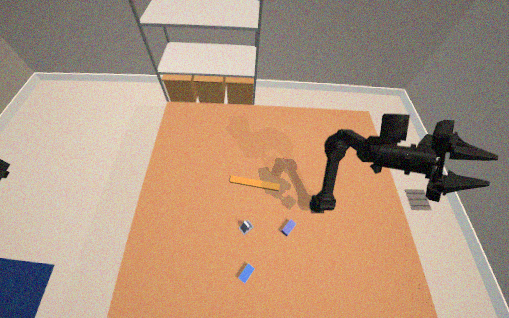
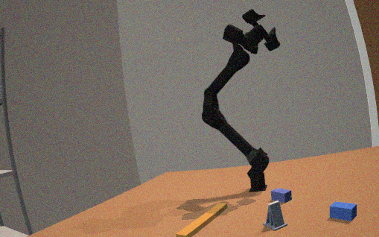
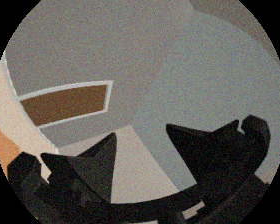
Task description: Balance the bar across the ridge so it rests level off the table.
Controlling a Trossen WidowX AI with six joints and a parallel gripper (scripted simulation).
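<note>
My gripper tip is now 42 cm short of the long orange bar, 26 cm to the left of it and 65 cm above it. Round my gripper tip: blue block 45 cm ahead, 14 cm to the left, 64 cm below.
</note>
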